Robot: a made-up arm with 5 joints.
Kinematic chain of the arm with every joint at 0, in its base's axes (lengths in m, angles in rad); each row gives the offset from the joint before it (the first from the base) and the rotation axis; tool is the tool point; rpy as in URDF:
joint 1: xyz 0 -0.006 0.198 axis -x
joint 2: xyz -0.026 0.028 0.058 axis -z
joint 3: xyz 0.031 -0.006 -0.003 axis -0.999 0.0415 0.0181
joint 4: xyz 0.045 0 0.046 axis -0.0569 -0.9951 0.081
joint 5: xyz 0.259 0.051 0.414 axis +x
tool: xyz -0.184 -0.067 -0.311 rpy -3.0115 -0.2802 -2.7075
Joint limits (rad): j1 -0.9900..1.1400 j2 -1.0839..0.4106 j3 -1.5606..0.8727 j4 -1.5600..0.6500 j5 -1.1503..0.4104
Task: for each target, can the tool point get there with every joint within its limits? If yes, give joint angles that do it. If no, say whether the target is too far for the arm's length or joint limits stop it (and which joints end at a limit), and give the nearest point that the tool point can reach.
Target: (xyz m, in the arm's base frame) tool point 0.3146 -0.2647 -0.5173
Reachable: no: joint limits stop it (at a limit: joint 1, joint 5) | nearest point 0.1757 -0.1725 -0.2032 | short by 0.356 m
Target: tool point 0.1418 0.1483 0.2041
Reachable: yes | joints 0.4105 -0.3633 -0.2081 -1.2975 0.2600
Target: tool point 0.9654 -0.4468 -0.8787
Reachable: no: too far | nearest point 0.3213 -0.0973 -0.1481 | short by 1.035 m
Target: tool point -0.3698 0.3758 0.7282
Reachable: no: joint limits stop it (at a limit: joint 1, joint 2, joint 4, joint 5) | nearest point -0.2109 0.2582 0.5701 | short by 0.253 m
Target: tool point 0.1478 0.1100 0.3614
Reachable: yes | joints 0.5778 0.2249 0.5216 -0.1968 -0.1109
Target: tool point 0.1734 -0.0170 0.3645
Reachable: yes | joints -0.6411 -0.4147 0.5675 -0.8330 -0.1178
